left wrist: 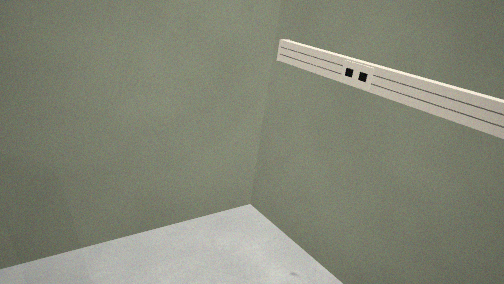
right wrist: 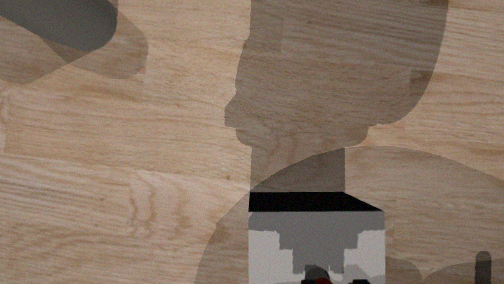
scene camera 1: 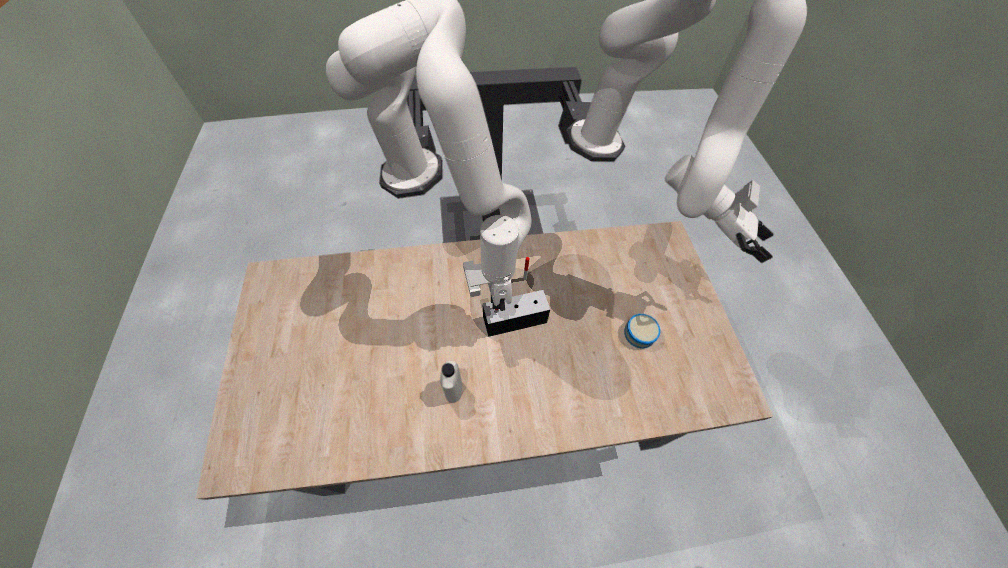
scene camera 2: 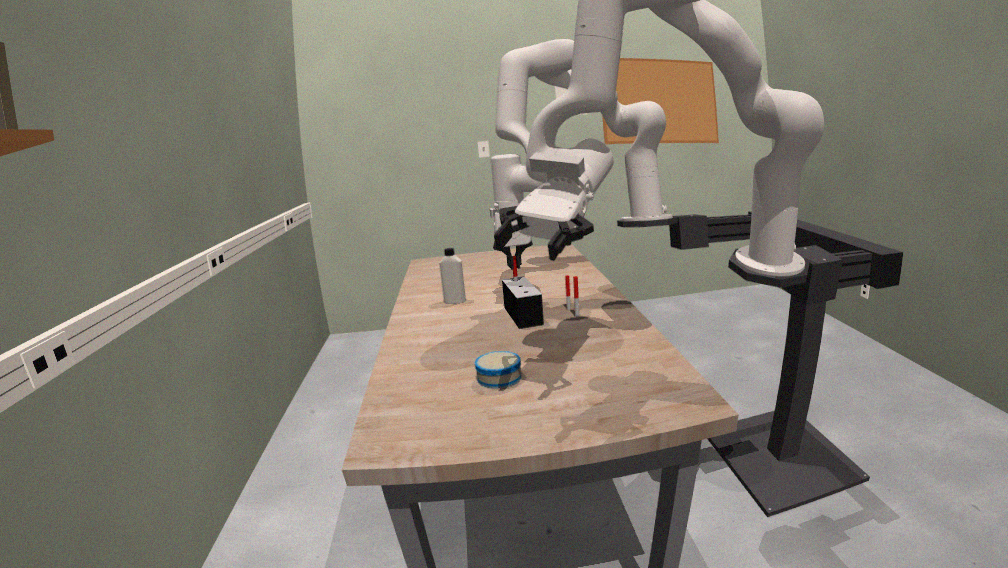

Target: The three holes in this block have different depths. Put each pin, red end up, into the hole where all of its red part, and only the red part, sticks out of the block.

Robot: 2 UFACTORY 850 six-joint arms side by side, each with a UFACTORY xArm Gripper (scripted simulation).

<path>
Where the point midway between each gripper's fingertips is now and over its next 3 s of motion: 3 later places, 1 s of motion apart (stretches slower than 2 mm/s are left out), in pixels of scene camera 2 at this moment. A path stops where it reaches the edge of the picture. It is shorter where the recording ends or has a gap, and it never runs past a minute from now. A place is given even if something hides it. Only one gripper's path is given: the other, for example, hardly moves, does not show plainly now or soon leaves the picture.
The right gripper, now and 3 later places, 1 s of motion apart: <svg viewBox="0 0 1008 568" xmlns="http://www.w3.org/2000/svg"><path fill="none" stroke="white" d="M514 268L514 268L514 262L513 255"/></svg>
</path>
